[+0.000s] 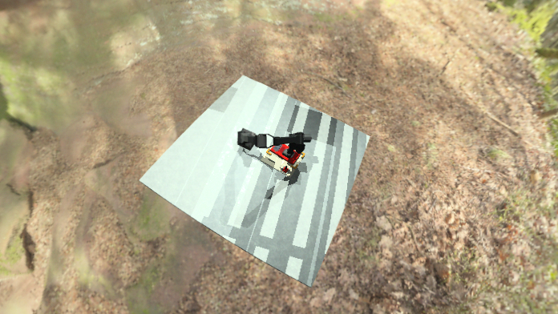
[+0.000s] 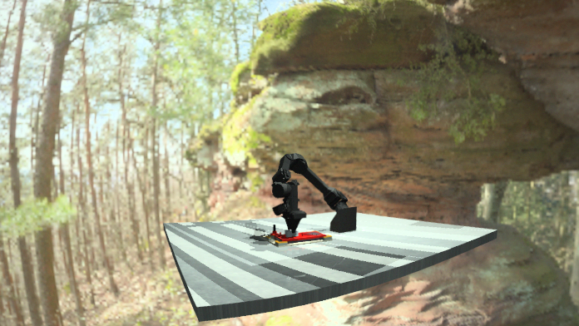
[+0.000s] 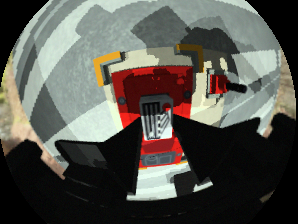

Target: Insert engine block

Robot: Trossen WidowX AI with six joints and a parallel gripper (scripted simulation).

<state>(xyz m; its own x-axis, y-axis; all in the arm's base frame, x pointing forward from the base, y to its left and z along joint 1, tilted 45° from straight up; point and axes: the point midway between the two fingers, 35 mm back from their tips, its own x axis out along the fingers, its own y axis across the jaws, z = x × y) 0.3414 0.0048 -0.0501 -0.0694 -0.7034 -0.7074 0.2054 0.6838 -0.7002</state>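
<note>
The grey engine block is 1 cm below my gripper tip.
</note>
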